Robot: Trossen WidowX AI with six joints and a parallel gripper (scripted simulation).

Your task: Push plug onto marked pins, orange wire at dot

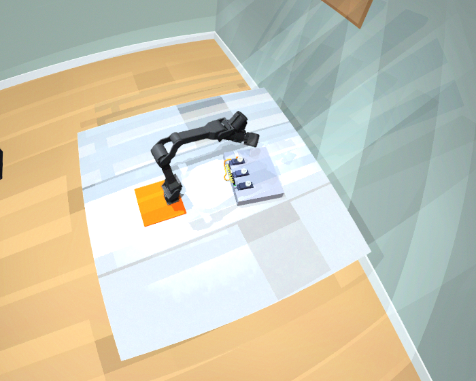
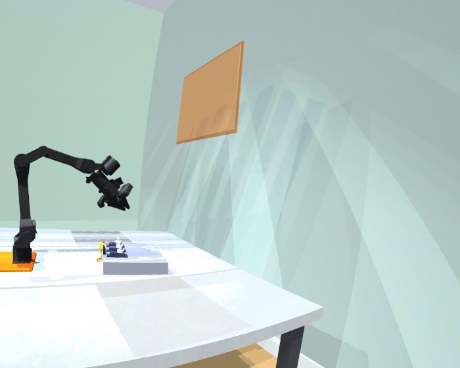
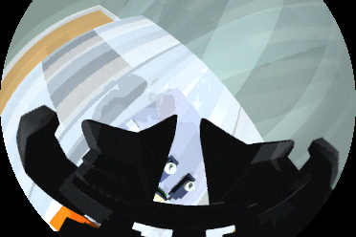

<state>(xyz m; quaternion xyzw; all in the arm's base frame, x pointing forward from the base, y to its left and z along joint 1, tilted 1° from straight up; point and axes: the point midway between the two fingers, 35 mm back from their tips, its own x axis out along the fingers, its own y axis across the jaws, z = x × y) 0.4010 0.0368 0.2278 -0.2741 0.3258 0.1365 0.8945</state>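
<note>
My gripper tip is now 14 cm above the red dot, 11 cm past it and 6 cm to the left of it. Round my gripper tip: grey printed holder (19 cm below, 9 cm to the right, 4 cm ahead).
</note>
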